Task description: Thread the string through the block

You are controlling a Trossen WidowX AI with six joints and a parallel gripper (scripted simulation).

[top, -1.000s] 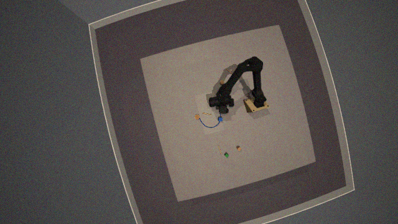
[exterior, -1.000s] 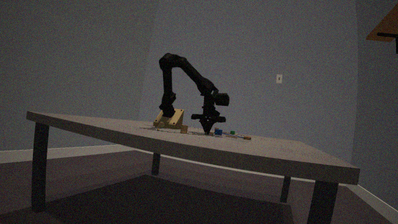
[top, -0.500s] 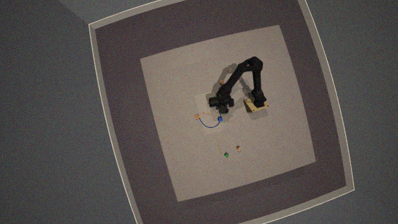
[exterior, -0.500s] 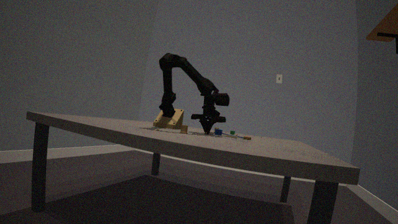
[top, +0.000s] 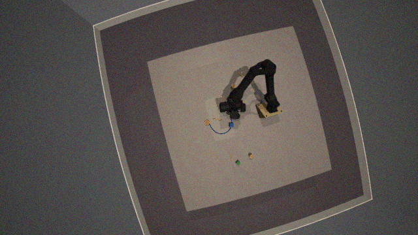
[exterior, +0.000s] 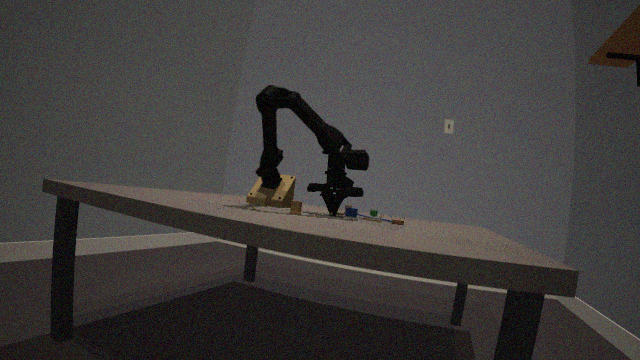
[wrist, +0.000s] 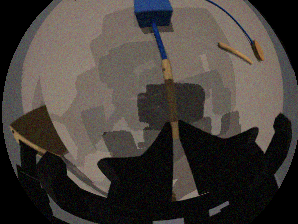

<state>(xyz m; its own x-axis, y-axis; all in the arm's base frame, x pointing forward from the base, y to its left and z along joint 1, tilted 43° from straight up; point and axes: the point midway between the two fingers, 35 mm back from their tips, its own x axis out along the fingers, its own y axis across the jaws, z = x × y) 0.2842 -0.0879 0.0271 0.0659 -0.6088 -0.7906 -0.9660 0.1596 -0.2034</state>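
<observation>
My gripper tip is 40 mm to the right of the thin wooden stick, 10 mm below it and 10 mm short of it. The rest, counted from my gripper tip: green cube: 420 mm to the left, 50 mm ahead, 10 mm above; then blue block: 120 mm to the left, 30 mm ahead, 20 mm above; then round wooden button: 210 mm ahead, 50 mm to the left, 10 mm above.
</observation>
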